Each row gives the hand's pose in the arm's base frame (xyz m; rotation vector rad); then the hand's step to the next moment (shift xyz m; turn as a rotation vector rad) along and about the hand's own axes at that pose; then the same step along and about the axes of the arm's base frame.
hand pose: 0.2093 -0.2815 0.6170 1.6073 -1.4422 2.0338
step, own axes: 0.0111 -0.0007 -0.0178 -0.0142 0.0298 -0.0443
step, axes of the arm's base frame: -0.0156 0.0093 0.0104 -0.0423 0.0239 -0.0263
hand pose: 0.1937 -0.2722 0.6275 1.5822 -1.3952 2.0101
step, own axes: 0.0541 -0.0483 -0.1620 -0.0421 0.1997 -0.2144
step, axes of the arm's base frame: -0.0912 0.1314 0.0770 -0.2525 0.0770 -0.1340
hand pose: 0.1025 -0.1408 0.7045 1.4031 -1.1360 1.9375
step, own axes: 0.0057 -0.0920 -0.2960 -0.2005 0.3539 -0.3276
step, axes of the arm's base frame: -0.0865 0.2977 -0.0008 -0.3754 0.1026 -0.3483
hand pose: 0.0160 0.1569 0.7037 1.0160 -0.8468 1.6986
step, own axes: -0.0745 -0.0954 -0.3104 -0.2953 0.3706 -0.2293
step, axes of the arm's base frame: 0.0284 0.2736 -0.1880 -0.3475 -0.0239 -0.3948
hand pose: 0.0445 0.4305 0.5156 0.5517 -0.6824 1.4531
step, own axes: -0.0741 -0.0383 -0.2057 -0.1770 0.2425 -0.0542
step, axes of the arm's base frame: 0.0563 0.0919 -0.1941 -0.2357 -0.0723 -0.1797
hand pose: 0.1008 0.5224 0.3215 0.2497 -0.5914 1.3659
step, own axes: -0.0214 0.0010 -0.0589 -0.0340 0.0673 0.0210
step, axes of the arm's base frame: 0.0119 0.0115 -0.0604 -0.0731 -0.0253 -0.0119
